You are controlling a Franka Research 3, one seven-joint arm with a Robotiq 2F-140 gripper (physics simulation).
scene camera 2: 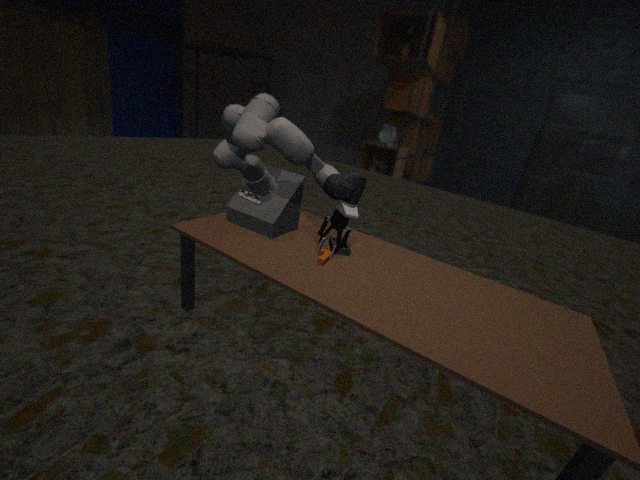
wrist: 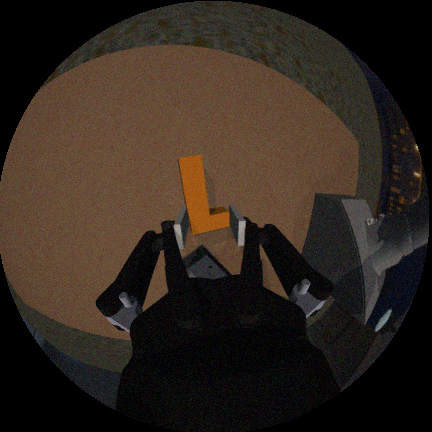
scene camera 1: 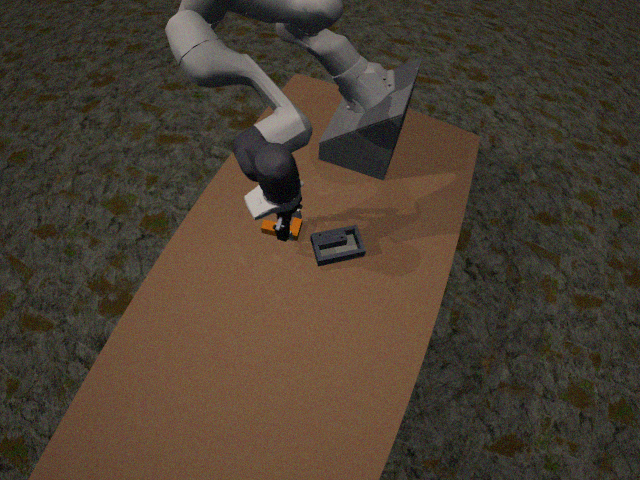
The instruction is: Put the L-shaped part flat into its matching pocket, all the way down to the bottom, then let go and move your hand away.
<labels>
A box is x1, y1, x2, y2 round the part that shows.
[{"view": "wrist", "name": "my gripper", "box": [95, 204, 339, 431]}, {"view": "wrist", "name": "orange L-shaped part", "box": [177, 154, 228, 234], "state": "gripped by my gripper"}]
</labels>
